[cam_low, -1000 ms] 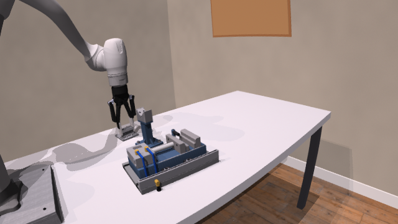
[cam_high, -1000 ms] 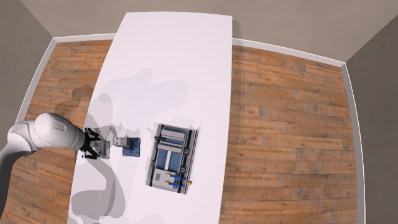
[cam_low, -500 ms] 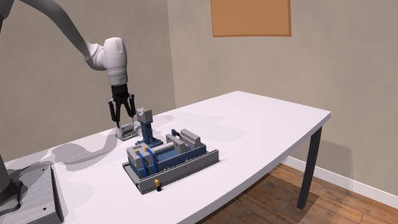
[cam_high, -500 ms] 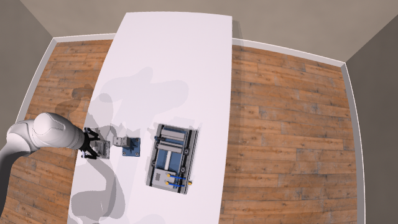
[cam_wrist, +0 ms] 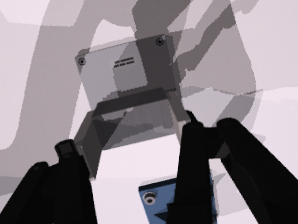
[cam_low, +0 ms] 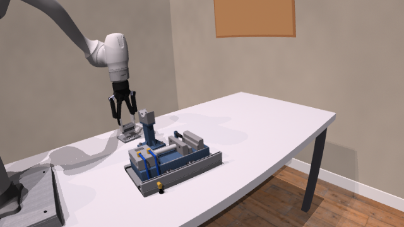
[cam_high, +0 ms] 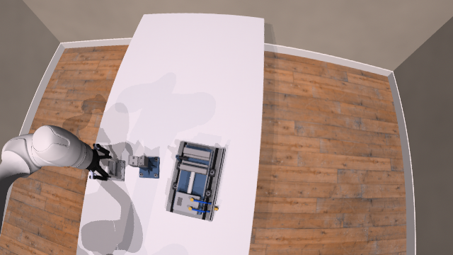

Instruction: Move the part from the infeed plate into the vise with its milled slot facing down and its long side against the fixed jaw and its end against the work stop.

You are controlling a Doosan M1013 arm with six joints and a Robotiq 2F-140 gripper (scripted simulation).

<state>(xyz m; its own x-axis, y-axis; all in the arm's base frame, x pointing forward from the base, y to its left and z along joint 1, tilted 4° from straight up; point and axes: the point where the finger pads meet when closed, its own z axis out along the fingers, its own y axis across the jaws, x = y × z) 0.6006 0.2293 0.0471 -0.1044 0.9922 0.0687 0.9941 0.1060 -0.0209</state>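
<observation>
Right now the infeed plate is 7 cm below my hand and 1 cm to the left of it. From my hand the other things lie so: blue post: 15 cm to the right, 4 cm ahead, 2 cm below; part: 3 cm below, 1 cm to the right; cylinder rod: 35 cm to the right, 1 cm behind.
</observation>
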